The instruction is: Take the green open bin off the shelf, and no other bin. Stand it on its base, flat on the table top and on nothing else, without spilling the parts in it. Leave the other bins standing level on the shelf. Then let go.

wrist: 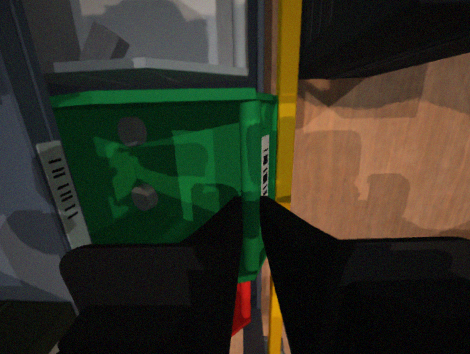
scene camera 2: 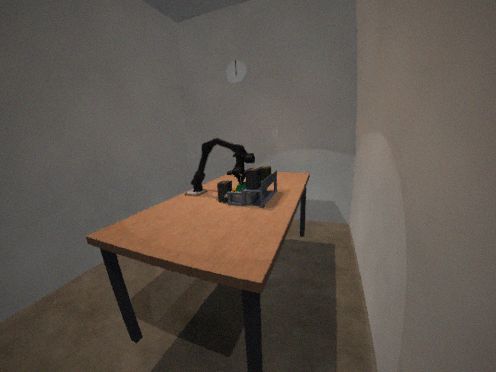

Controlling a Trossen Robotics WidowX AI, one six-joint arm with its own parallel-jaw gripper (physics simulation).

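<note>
The green open bin is at the shelf, between a grey bin and a red bin. In the wrist view two small grey round parts lie inside it. My gripper is shut on the bin's front rim, one finger inside and one outside. In the wrist view the bin's front wall with a white barcode label stands next to the yellow shelf strip. The bin's base is hidden, so I cannot tell whether it touches the shelf.
A grey bin with a part in it is beside the green bin. A red bin shows partly behind my fingers. Dark boxes stand on the shelf top. Another dark box stands on the wooden table in front of the shelf.
</note>
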